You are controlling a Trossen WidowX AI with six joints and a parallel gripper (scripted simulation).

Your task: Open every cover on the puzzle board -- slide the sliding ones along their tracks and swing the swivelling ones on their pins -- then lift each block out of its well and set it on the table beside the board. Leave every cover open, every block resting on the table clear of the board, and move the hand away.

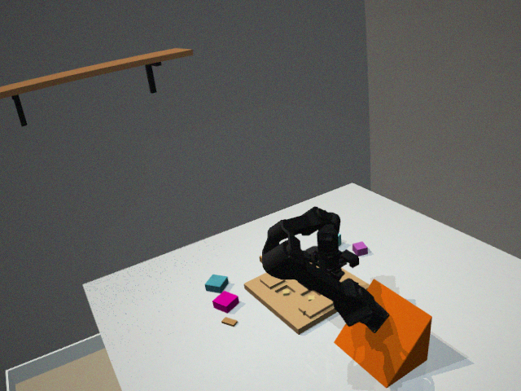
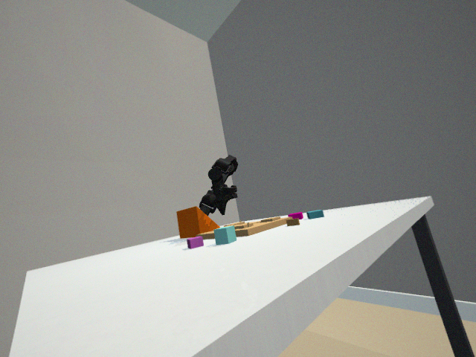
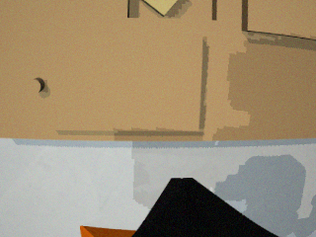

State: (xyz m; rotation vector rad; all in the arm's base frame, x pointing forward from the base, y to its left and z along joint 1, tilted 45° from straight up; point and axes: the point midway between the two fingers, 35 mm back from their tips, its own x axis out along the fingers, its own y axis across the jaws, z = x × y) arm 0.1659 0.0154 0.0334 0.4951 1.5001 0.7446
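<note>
My gripper tip is now 130 mm short of the tan puzzle board and 60 mm above it. From my gripper tip the other things lie so: flat brown piece: 140 mm ahead, 280 mm to the left, 80 mm below; purple block: 220 mm ahead, 270 mm to the right, 70 mm below; magenta block: 220 mm ahead, 250 mm to the left, 70 mm below.
</note>
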